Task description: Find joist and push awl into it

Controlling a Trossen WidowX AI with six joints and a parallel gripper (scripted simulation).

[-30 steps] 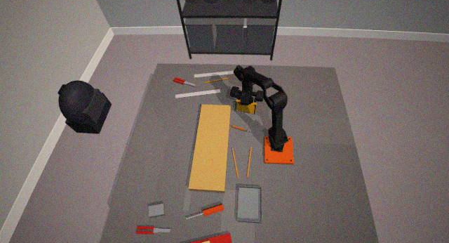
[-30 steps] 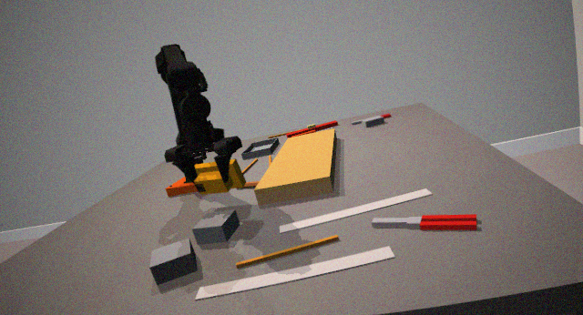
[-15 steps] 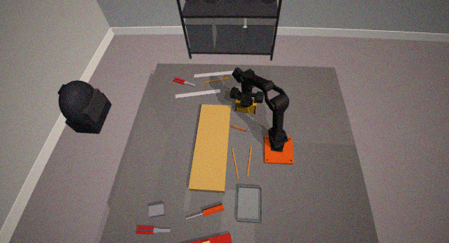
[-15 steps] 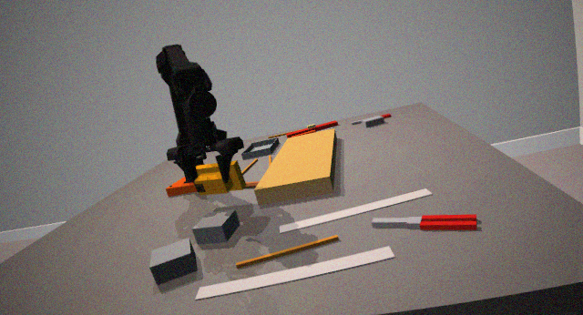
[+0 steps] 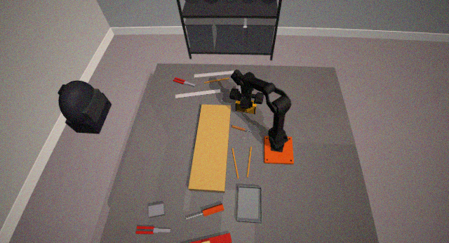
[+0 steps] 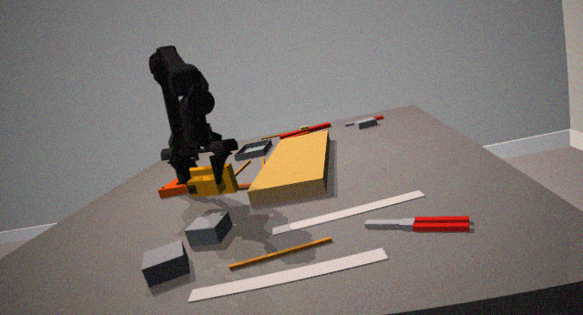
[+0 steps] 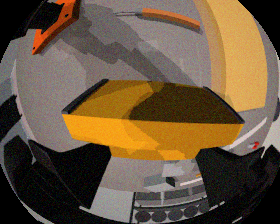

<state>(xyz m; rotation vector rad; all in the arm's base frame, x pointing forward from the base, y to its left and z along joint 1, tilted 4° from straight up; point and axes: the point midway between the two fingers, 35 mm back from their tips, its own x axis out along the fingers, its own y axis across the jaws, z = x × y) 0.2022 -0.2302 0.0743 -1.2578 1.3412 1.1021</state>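
The stud finder lies 1 cm behind my gripper tip and 1 cm to the left of it. The rest, counted from my gripper tip: indicator window (3 cm behind, 1 cm to the right); grey tray (10 cm behind, 56 cm to the left, 6 cm below); awl (1 cm behind, 15 cm to the left, 7 cm below).
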